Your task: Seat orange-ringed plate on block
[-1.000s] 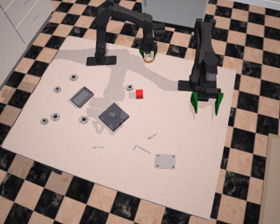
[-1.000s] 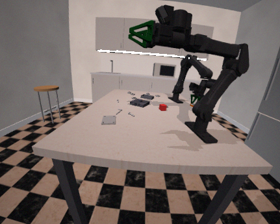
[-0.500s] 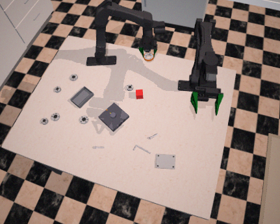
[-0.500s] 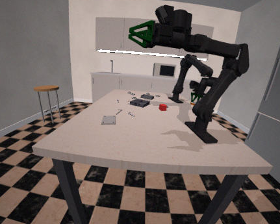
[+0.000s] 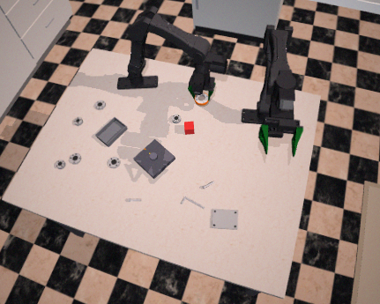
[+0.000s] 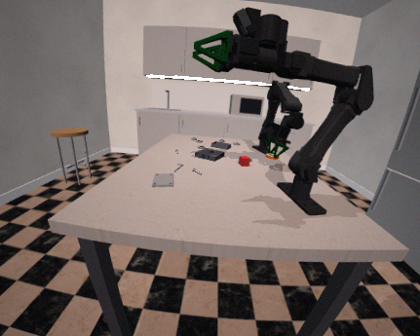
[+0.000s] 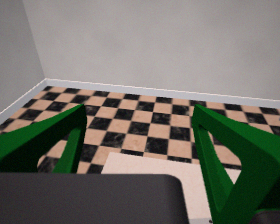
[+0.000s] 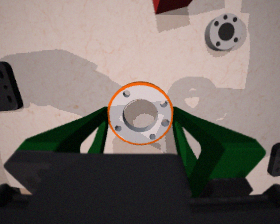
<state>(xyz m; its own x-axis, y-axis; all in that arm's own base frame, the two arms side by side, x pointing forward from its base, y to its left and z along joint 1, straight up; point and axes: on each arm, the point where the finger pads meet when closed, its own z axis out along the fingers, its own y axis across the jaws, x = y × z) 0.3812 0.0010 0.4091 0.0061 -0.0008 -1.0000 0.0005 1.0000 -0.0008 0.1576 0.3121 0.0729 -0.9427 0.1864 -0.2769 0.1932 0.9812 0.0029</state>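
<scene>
Now: right hand 13 cm short of the red cube, 1 cm to the left of it and 5 cm above it. Also, from my right hand: grey tray 26 cm ahead, 33 cm to the right, 7 cm below; light grey plate 46 cm ahead, 26 cm to the left, 7 cm below; dark grey block 31 cm ahead, 12 cm to the right, 5 cm below.
</scene>
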